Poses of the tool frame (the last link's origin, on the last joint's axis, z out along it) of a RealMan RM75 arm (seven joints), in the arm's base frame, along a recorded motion.
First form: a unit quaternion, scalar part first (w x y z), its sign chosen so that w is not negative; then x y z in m.
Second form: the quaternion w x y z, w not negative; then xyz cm. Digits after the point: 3 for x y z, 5 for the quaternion.
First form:
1: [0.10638 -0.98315 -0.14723 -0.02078 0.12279 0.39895 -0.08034]
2: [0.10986 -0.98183 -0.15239 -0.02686 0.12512 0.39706 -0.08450]
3: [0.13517 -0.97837 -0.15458 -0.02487 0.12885 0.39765 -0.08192]
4: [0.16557 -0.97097 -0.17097 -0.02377 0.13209 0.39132 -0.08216]
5: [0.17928 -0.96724 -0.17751 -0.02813 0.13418 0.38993 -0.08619]
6: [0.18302 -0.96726 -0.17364 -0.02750 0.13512 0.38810 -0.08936]
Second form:
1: [0.10638 -0.98315 -0.14723 -0.02078 12.279 39.895 -8.034]
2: [0.10986 -0.98183 -0.15239 -0.02686 12.512 39.706 -8.450]
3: [0.13517 -0.97837 -0.15458 -0.02487 12.885 39.765 -8.192]
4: [0.16557 -0.97097 -0.17097 -0.02377 13.209 39.132 -8.216]
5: [0.17928 -0.96724 -0.17751 -0.02813 13.418 38.993 -8.619]
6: [0.18302 -0.96726 -0.17364 -0.02750 13.512 38.810 -8.936]
